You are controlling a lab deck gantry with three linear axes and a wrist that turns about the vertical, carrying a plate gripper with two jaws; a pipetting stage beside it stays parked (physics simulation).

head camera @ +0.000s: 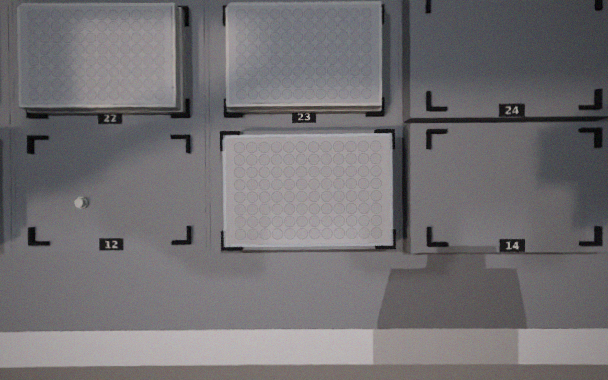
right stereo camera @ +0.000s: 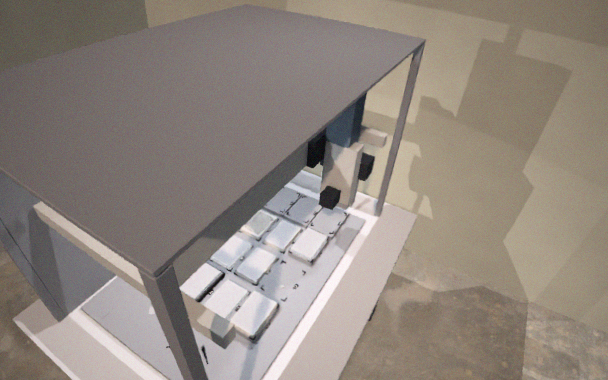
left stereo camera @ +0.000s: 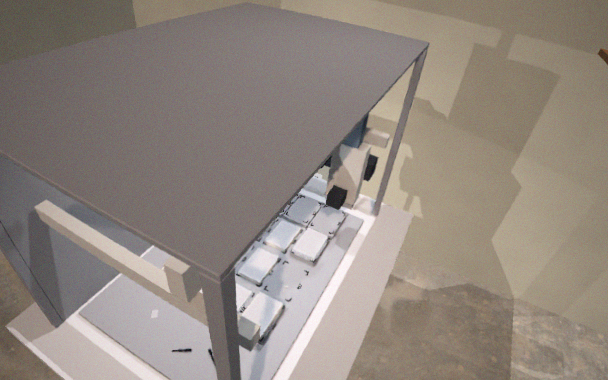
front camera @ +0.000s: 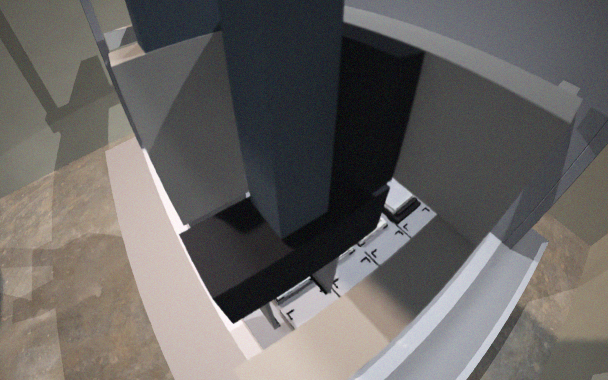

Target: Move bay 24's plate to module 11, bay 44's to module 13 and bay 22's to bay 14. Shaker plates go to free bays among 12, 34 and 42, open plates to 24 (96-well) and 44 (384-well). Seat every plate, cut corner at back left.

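Where they show: gripper, fingertip midpoint: (front camera: 295,300); robot's base, link origin: (right stereo camera: 253,342) (left stereo camera: 260,343).
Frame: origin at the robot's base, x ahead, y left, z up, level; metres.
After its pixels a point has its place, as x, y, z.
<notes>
A pale 96-well plate (head camera: 308,190) @[0.395, 0.042, 0.033] (left stereo camera: 310,244) @[0.383, 0.038, 0.034] (right stereo camera: 309,244) @[0.385, 0.036, 0.033] lies level inside module 13's corner marks. Bay 22's plate (head camera: 100,55) @[0.231, 0.150, 0.014] (left stereo camera: 258,265) @[0.222, 0.149, 0.014] (right stereo camera: 256,264) @[0.224, 0.148, 0.014] is in its bay. Bay 24 (head camera: 510,55) @[0.555, 0.147, 0.014], bay 14 (head camera: 500,187) @[0.547, 0.043, 0.015] and bay 12 (head camera: 130,185) @[0.245, 0.047, 0.000] hold no plate. A plate (left stereo camera: 262,311) @[0.072, 0.040, 0.033] (right stereo camera: 255,314) @[0.060, 0.034, 0.033] lies at module 11. My gripper (front camera: 302,309) @[0.522, -0.002, 0.160] hangs raised at the right end of the deck; its jaws are apart, with no plate between them in the front view. Bay 44 is hidden, and cut corners are too unclear to read.
Bay 23's plate (head camera: 304,55) @[0.393, 0.149, 0.014] is behind module 13. A small white knob (head camera: 81,202) @[0.206, 0.033, 0.004] stands within bay 12. In the right stereo view, bay 21's plate (right stereo camera: 226,296) @[0.071, 0.152, 0.015] and bay 32's plate (right stereo camera: 231,250) @[0.227, 0.257, 0.014] are close to their neighbours. A corner post (right stereo camera: 182,325) @[-0.258, -0.115, 0.583] stands at the deck's front left.
</notes>
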